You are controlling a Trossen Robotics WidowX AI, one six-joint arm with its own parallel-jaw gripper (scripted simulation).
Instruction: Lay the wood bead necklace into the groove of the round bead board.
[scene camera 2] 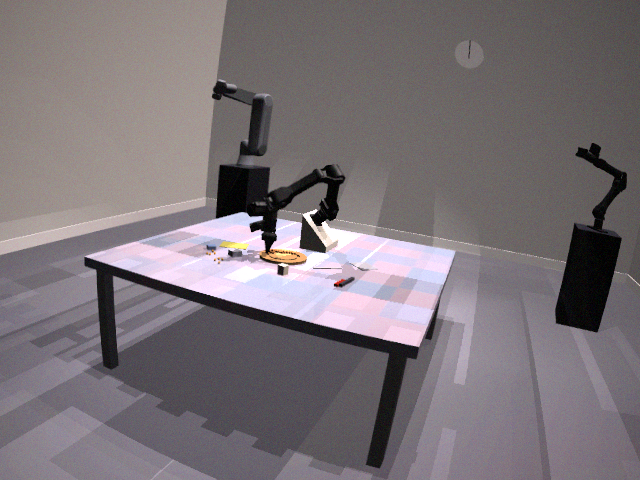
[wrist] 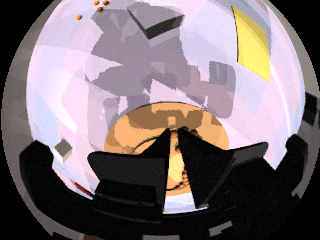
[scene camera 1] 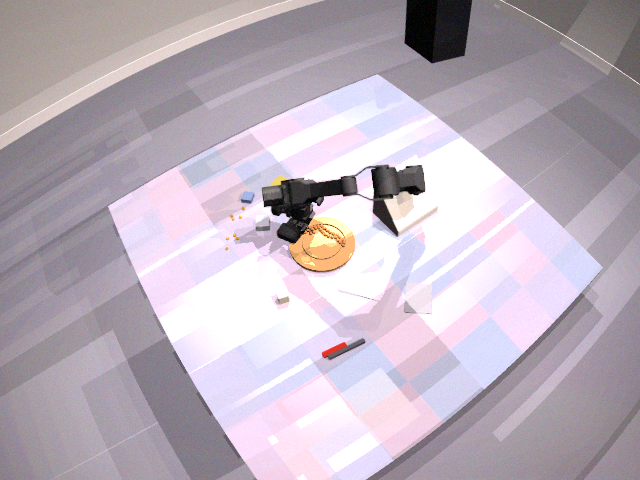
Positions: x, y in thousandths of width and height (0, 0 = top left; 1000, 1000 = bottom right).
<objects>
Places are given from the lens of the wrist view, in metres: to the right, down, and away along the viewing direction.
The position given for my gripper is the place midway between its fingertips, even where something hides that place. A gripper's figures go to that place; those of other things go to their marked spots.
my gripper (wrist: 542, 552): 0.01, 0.01, 0.10
yellow sheet (wrist: 789, 206): 0.14, -0.11, 0.07
round bead board (wrist: 552, 694): 0.02, 0.07, 0.13
The marked spots on the round bead board and the yellow sheet are 0.22 m apart.
</objects>
